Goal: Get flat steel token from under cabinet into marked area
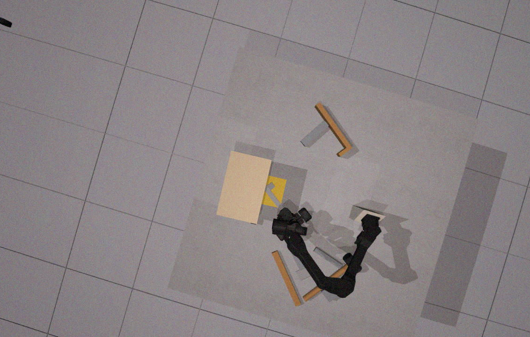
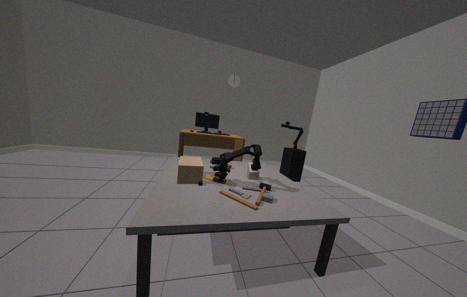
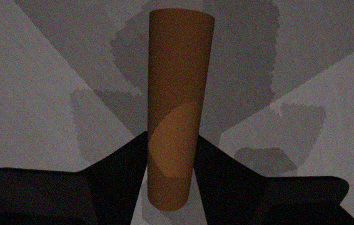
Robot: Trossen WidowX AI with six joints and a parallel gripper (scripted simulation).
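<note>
Now: gripper tip 110 mm past the grey l-shaped bracket and 210 mm to the right of it. Also, from my gripper tip: grey block (290 mm behind, 290 mm to the left, 10 mm above); then wooden stick (60 mm behind, 290 mm to the left); then grey steel token (150 mm ahead, 140 mm to the right).
</note>
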